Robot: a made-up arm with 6 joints. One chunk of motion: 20 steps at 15 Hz.
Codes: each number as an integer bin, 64 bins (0 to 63) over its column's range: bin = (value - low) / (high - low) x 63, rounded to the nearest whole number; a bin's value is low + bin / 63 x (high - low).
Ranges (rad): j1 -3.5..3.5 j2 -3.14..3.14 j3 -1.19..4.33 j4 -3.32..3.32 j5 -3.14..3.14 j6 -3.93..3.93
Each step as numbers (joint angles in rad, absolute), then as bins.
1 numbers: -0.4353 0.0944 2.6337 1.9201 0.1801 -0.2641
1 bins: 28 32 44 50 33 29
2 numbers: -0.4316 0.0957 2.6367 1.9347 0.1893 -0.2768
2 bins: 28 32 44 50 33 29
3 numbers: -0.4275 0.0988 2.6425 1.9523 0.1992 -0.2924
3 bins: 28 32 44 50 33 29
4 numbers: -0.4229 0.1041 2.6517 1.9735 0.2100 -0.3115
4 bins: 28 33 44 50 34 29
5 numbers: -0.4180 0.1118 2.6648 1.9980 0.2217 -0.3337
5 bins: 28 33 44 50 34 29
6 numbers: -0.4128 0.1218 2.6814 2.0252 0.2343 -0.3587
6 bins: 28 33 44 51 34 29
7 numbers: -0.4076 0.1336 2.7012 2.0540 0.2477 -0.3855
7 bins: 28 33 44 51 34 28
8 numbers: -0.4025 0.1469 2.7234 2.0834 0.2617 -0.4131
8 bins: 28 33 45 51 34 28
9 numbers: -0.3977 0.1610 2.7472 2.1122 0.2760 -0.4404
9 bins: 28 33 45 52 34 28
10 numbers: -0.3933 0.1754 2.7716 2.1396 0.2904 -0.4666
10 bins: 28 33 45 52 34 28
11 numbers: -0.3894 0.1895 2.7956 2.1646 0.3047 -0.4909
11 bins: 28 33 45 52 35 28
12 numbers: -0.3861 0.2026 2.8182 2.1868 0.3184 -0.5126
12 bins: 28 34 46 52 35 27
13 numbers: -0.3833 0.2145 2.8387 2.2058 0.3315 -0.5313
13 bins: 28 34 46 52 35 27
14 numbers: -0.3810 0.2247 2.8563 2.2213 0.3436 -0.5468
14 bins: 28 34 46 53 35 27
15 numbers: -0.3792 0.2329 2.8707 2.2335 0.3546 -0.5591
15 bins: 28 34 46 53 35 27
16 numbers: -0.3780 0.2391 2.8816 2.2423 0.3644 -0.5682
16 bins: 28 34 46 53 35 27
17 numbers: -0.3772 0.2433 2.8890 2.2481 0.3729 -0.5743
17 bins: 28 34 47 53 35 27
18 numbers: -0.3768 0.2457 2.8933 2.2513 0.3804 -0.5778
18 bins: 28 34 47 53 35 27
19 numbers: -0.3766 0.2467 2.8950 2.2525 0.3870 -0.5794
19 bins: 28 34 47 53 35 27
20 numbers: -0.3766 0.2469 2.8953 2.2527 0.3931 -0.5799
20 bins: 28 34 47 53 35 27
